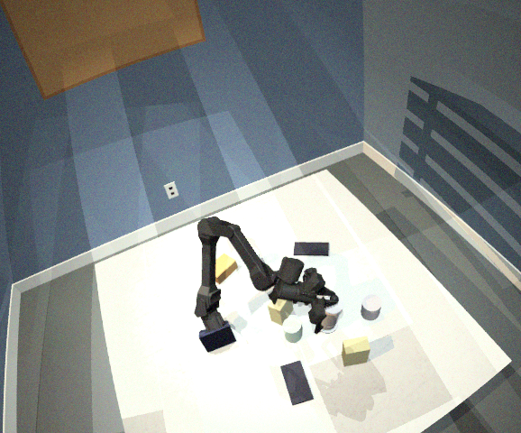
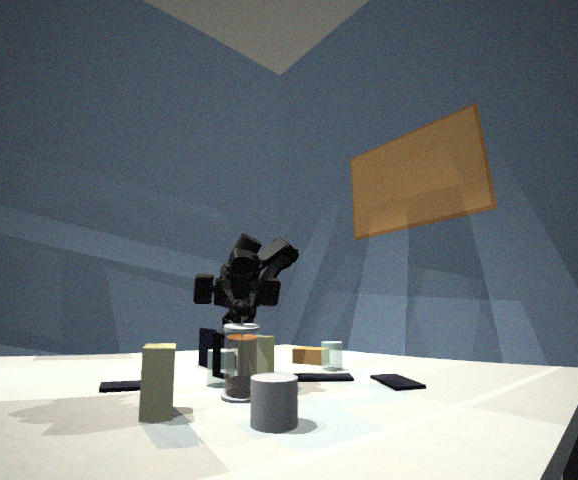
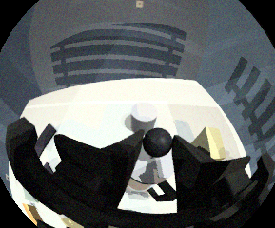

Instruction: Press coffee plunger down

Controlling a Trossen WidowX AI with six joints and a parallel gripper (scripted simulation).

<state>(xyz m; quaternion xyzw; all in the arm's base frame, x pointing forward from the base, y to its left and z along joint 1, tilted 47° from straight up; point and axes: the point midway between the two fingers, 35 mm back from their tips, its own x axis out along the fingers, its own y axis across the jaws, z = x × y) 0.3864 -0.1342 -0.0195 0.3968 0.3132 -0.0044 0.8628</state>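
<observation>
The glass coffee press is 9 cm below my gripper tip and 3 cm behind it. The rest, counted from my gripper tip: orange block 41 cm to the left, 32 cm behind, 15 cm below.
</observation>
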